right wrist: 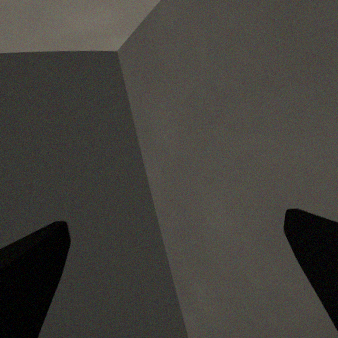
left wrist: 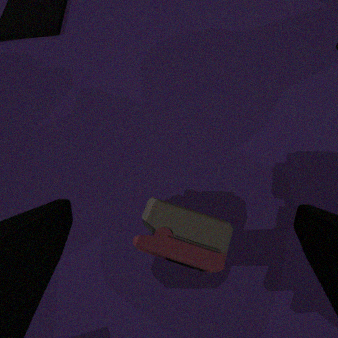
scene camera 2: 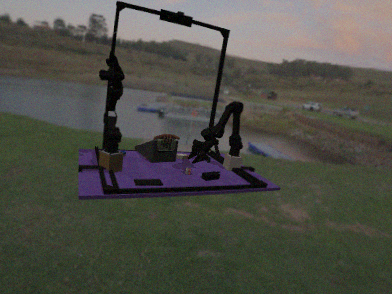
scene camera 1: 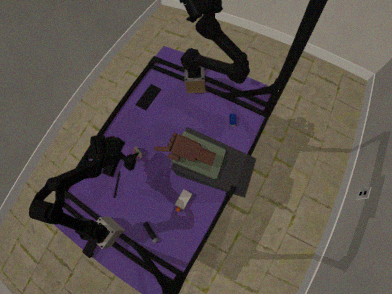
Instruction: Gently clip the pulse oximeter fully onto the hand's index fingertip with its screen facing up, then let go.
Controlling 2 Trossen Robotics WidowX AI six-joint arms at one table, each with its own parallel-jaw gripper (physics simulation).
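Places are measured from the left arm's base along level axes (x ahead, y left, z up), in metres.
Where they show: left gripper, fingertip midpoint: (left wrist: 185, 213) (scene camera 2: 190, 160) (scene camera 1: 131, 147); right gripper, fingertip midpoint: (right wrist: 177, 226) (scene camera 2: 113, 55); left arm's base, link origin: (scene camera 2: 234, 155) (scene camera 1: 100, 232); right arm's base, link origin: (scene camera 2: 111, 151) (scene camera 1: 194, 72).
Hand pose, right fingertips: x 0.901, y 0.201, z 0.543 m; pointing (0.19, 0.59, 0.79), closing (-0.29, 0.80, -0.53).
Note:
Things, the pixels of their top centre, and the offset from my right fingertips. "spot": a spot on its surface instead.
- pulse oximeter, top centre: (left wrist: 183, 233) (scene camera 2: 188, 168) dx -0.522, dy -0.061, dz -0.616 m
- green pad, surface spot: (scene camera 1: 214, 173) spot: dx -0.399, dy -0.439, dz -0.545 m
- dark flat rectangle, surface spot: (left wrist: 32, 17) spot: dx -0.296, dy +0.102, dz -0.640 m
- blue item, top centre: (scene camera 1: 233, 118) dx -0.110, dy -0.349, dz -0.616 m
- white box, top centre: (scene camera 1: 182, 201) dx -0.573, dy -0.388, dz -0.620 m
- dark cylinder, top centre: (scene camera 1: 149, 232) dx -0.774, dy -0.356, dz -0.621 m
- thin black stick, top centre: (scene camera 1: 116, 183) dx -0.706, dy -0.073, dz -0.639 m
- black block, top centre: (scene camera 1: 109, 164) (scene camera 2: 211, 173) dx -0.652, dy +0.010, dz -0.613 m
The pulse oximeter (scene camera 1: 137, 152) (scene camera 2: 188, 171) (left wrist: 187, 237), with a grey-beige shell and a red shell, lies on the purple table; its screen cannot be made out. My left gripper (scene camera 1: 128, 151) (scene camera 2: 201, 159) (left wrist: 185, 213) is open above it, and the oximeter shows between the fingers in the left wrist view, without being held. The brown hand (scene camera 1: 192, 150) (scene camera 2: 166, 136) rests on a green pad (scene camera 1: 214, 173) on a grey wedge block (scene camera 1: 241, 175) (scene camera 2: 150, 151). Its index finger (scene camera 1: 162, 148) points toward the oximeter. My right gripper (right wrist: 177, 226) is open and empty, facing plain grey walls away from the table.
A dark flat rectangle (scene camera 1: 148, 97) (scene camera 2: 148, 182) (left wrist: 32, 17), a blue item (scene camera 1: 233, 119), a white box (scene camera 1: 183, 199), a dark cylinder (scene camera 1: 149, 230) and a thin black stick (scene camera 1: 117, 185) lie around the table. A black block (scene camera 2: 210, 176) lies near the left arm. Black rails border the table.

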